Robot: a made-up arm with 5 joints. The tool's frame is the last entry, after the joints. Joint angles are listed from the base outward. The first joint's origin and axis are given. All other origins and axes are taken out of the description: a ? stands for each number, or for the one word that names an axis. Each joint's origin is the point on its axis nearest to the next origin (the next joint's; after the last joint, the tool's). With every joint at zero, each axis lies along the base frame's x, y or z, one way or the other. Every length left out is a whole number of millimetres.
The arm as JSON. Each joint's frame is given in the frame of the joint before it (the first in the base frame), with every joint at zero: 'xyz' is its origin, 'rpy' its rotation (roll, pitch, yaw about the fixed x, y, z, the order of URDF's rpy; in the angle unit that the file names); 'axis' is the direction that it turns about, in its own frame. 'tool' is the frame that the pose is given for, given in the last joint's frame.
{
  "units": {
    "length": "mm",
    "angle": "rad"
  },
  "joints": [
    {
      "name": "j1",
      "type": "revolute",
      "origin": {
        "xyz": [
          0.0,
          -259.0,
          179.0
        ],
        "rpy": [
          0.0,
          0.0,
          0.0
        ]
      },
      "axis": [
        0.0,
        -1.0,
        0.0
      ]
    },
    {
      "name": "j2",
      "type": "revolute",
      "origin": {
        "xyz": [
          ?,
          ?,
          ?
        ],
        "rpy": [
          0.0,
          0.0,
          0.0
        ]
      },
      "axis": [
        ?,
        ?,
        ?
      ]
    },
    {
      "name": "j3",
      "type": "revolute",
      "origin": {
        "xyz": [
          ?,
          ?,
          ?
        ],
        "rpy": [
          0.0,
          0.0,
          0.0
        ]
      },
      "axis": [
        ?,
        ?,
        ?
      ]
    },
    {
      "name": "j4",
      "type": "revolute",
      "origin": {
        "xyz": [
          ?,
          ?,
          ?
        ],
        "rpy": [
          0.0,
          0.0,
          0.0
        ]
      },
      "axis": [
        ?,
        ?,
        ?
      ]
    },
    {
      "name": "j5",
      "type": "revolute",
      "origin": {
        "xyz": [
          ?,
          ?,
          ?
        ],
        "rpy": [
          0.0,
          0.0,
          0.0
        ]
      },
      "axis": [
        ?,
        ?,
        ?
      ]
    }
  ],
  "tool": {
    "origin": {
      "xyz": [
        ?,
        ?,
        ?
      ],
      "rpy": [
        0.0,
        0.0,
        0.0
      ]
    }
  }
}
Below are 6 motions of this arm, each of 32 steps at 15 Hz.
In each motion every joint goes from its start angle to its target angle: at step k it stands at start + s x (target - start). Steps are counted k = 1, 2, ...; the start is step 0. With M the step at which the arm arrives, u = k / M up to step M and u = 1 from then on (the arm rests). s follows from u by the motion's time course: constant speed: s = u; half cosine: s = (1 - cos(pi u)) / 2; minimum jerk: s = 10 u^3 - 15 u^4 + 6 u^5.
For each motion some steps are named. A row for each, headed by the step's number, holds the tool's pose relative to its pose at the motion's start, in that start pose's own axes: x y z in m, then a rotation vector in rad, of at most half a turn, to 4 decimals.
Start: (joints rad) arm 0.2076 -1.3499 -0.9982 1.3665 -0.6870
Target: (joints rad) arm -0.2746 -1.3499 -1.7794 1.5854 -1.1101
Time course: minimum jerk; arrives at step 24
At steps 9, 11, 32:
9: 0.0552 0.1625 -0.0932 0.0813 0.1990 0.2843
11: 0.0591 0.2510 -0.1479 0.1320 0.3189 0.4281
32: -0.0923 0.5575 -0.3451 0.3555 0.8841 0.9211

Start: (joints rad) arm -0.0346 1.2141 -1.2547 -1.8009 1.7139
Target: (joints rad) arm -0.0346 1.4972 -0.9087 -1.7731 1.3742
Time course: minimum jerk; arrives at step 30
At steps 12, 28, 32:
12: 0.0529 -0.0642 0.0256 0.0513 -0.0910 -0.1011
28: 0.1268 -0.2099 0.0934 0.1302 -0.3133 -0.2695
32: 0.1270 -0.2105 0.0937 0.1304 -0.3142 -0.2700

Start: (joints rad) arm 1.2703 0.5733 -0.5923 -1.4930 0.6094
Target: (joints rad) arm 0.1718 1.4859 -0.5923 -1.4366 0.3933
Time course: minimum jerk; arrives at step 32
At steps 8, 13, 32:
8: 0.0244 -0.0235 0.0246 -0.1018 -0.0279 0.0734
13: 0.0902 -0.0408 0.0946 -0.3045 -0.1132 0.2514
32: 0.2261 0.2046 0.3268 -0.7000 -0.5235 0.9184

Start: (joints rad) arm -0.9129 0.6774 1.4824 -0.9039 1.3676
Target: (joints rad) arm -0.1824 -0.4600 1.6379 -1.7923 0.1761
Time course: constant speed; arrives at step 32
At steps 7, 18, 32:
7: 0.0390 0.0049 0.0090 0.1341 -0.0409 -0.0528
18: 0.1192 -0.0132 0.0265 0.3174 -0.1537 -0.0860
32: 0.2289 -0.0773 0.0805 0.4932 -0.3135 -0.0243

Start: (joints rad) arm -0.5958 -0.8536 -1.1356 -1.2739 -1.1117
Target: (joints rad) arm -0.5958 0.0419 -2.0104 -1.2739 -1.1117
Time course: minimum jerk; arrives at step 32
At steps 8, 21, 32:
8: -0.0068 0.0278 0.0488 -0.0602 -0.1063 0.0431
21: -0.1855 0.1951 0.2588 -0.2551 -0.8507 0.3639
32: -0.2746 0.2173 0.2801 -0.2362 -1.1074 0.4822

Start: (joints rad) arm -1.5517 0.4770 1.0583 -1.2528 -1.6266
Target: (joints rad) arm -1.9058 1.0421 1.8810 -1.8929 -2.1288
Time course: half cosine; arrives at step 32
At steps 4, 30, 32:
4: 0.0071 -0.0203 -0.0088 0.0306 0.0325 -0.0512
30: -0.2722 -0.3970 -0.3082 0.6038 0.6937 -1.4715
32: -0.2784 -0.3977 -0.3102 0.6062 0.6995 -1.4866

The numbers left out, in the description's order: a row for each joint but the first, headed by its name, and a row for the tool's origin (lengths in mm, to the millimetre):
j2: xyz 81.0 0.0 106.0, axis 0.0 0.0 1.0
j3: xyz -200.0 -52.0 0.0, axis 1.0 0.0 0.0
j4: xyz 0.0 -270.0 72.0, axis 0.0 -1.0 0.0
j5: xyz 439.0 0.0 -65.0, axis -1.0 0.0 0.0
tool: xyz 0.0 85.0 9.0

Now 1 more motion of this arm.
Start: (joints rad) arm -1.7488 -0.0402 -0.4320 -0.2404 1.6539
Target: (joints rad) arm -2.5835 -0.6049 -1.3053 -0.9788 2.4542
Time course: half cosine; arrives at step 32
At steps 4, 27, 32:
4: -0.0108 0.0140 -0.0078 -0.0628 0.0076 0.0671
27: -0.2577 -0.2100 -0.1711 -1.6068 -0.3752 1.7014
32: -0.2479 -0.2522 -0.1645 -1.7036 -0.4304 1.8088

